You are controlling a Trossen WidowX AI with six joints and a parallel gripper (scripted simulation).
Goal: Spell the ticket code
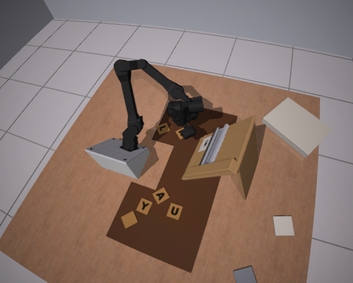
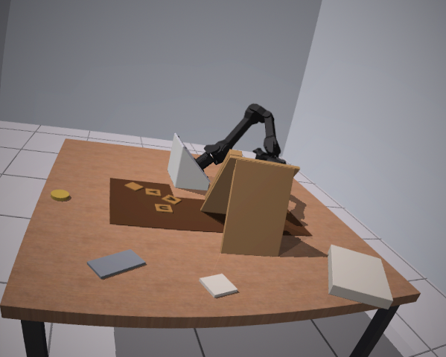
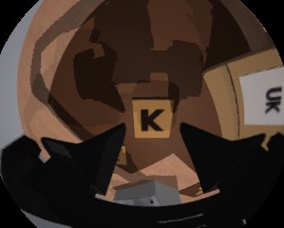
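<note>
Now: gripper tip 15 cm short of the white ticket, 4 cm to the left of it and 5 cm below it. Also, from my gripper tip: dark brown mat 4 cm ahead, 20 cm to the right, 2 cm below; blank tile 1 cm behind, 49 cm to the right, 2 cm below; white slab 51 cm ahead, 27 cm to the left.
</note>
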